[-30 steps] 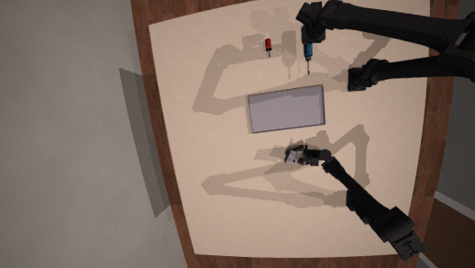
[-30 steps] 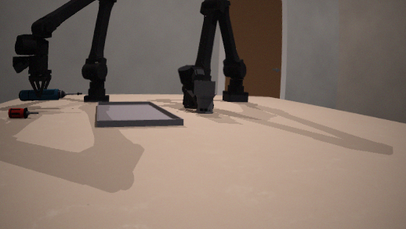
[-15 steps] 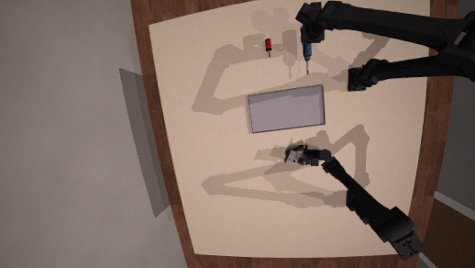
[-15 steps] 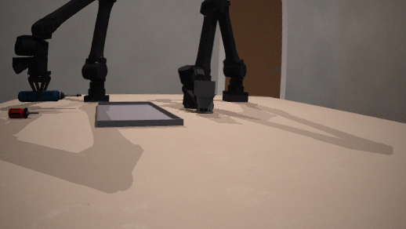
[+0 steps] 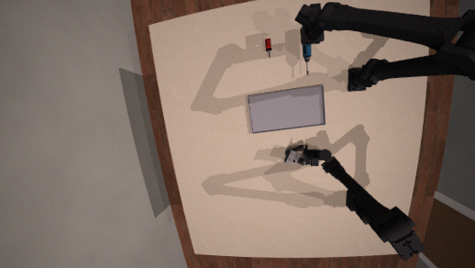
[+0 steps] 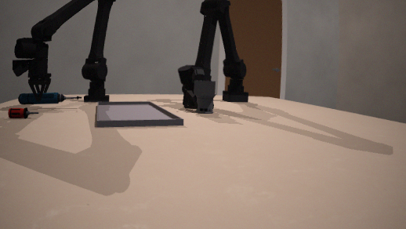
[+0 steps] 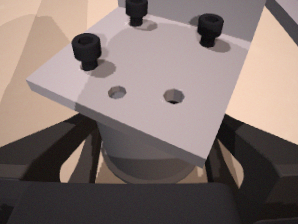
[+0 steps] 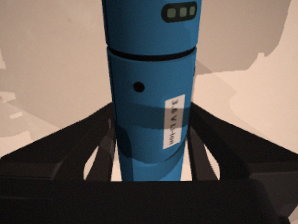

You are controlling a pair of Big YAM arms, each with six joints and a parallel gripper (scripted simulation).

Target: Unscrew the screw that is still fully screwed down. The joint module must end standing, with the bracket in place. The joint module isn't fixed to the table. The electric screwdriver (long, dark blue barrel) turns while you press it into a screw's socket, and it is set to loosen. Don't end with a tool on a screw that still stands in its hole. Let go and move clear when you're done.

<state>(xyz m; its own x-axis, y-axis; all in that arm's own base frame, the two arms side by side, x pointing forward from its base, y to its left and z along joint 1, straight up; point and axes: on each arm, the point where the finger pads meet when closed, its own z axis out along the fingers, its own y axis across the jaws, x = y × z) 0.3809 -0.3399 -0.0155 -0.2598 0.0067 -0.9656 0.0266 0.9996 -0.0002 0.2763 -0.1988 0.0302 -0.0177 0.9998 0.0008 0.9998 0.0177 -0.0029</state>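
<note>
Right now the grey joint module is 10 mm above my left hand. From my left hand the other things lie so: grey bracket 50 mm above; screwdriver bit 470 mm to the right, 110 mm behind, 20 mm above; shallow grey tray 260 mm to the right, 20 mm below, 10 mm ahead.
</note>
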